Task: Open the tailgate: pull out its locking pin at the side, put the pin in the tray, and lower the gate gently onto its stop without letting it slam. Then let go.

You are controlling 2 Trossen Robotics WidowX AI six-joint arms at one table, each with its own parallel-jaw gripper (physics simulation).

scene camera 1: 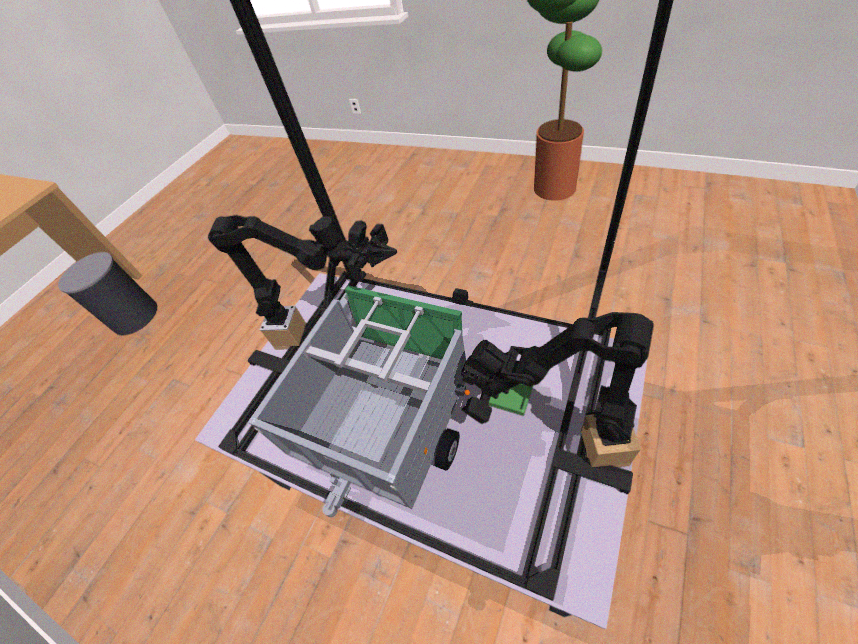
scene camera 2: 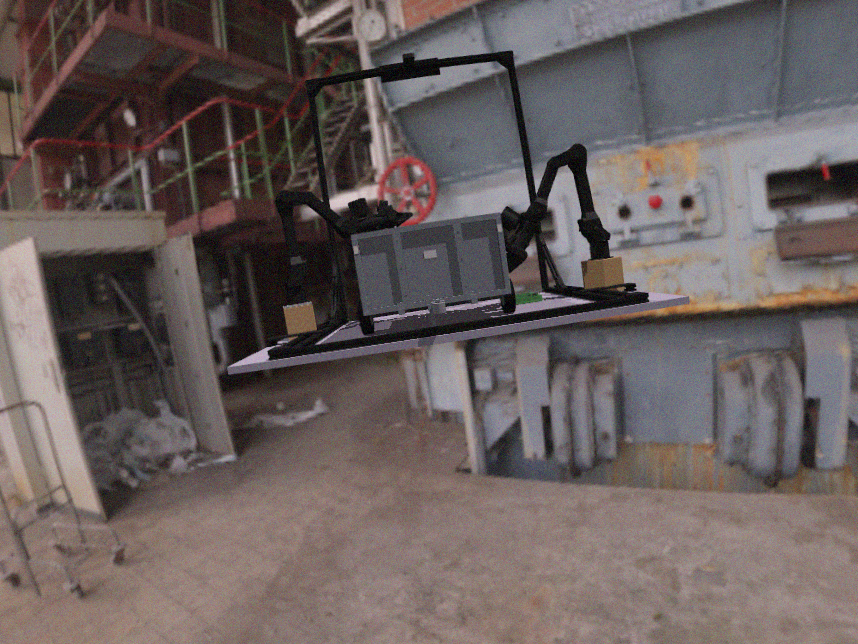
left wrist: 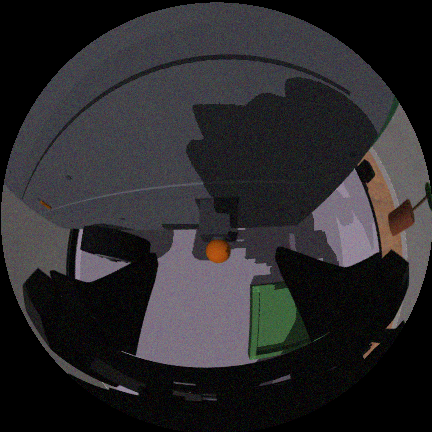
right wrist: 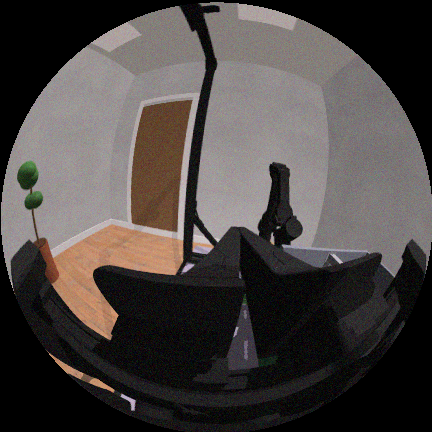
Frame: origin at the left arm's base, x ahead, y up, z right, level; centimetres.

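Where they show: left gripper, between the fingertips: (scene camera 1: 468, 396) (left wrist: 217, 257); right gripper, between the fingertips: (scene camera 1: 396, 251) (scene camera 2: 412, 213) (right wrist: 236, 233); left arm's base, origin of its link: (scene camera 1: 612, 431) (scene camera 2: 600, 258); right arm's base, origin of its link: (scene camera 1: 277, 317) (scene camera 2: 297, 304).
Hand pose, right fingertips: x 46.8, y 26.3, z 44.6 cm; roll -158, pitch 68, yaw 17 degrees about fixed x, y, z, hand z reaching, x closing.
Things, the pixels of their centre, and the offset from my right fingertips. "spot": a spot on its surface instead.
- green tailgate, a spot on its surface: (scene camera 1: 443, 332) spot: dx -9.3, dy -16.7, dz -15.9 cm
- grey trailer, middle of its body: (left wrist: 137, 98) (scene camera 1: 371, 403) (scene camera 2: 431, 275) dx +11.9, dy -23.4, dz -31.0 cm
- dark bracket, a spot on its surface: (left wrist: 214, 223) spot: dx -12.2, dy -25.1, dz -29.0 cm
- green tray, middle of its body: (left wrist: 302, 314) (scene camera 1: 511, 385) (scene camera 2: 520, 298) dx -26.4, dy -36.8, dz -23.3 cm
- white ladder-like frame, a spot on its surface: (scene camera 1: 397, 353) spot: dx +1.7, dy -9.2, dz -26.1 cm
- black wheel, middle of its body: (left wrist: 114, 247) (scene camera 1: 447, 449) (scene camera 2: 507, 295) dx -6.4, dy -32.7, dz -41.9 cm
The green tailgate (scene camera 1: 443, 332) stands upright at the far end of the grey trailer (scene camera 1: 280, 431) (scene camera 2: 377, 280) (left wrist: 125, 125). The locking pin's orange knob (scene camera 1: 467, 392) (left wrist: 218, 251) shows at the trailer's side, in front of a dark bracket (left wrist: 214, 223); its shaft is hidden. My left gripper (scene camera 1: 466, 390) (left wrist: 217, 257) is open, with its fingers spread on either side of the knob and nothing held. The green tray (scene camera 1: 510, 399) (scene camera 2: 528, 298) (left wrist: 275, 320) lies on the table beside the trailer, empty where visible. My right gripper (scene camera 1: 394, 250) (right wrist: 236, 233) is shut and empty, above and beyond the tailgate.
A white ladder-like frame (scene camera 1: 397, 353) lies across the trailer's top, reaching the tailgate. A black wheel (scene camera 1: 447, 449) stands out from the trailer's side near my left gripper. Black posts (scene camera 1: 291, 124) (right wrist: 200, 130) rise from the table frame.
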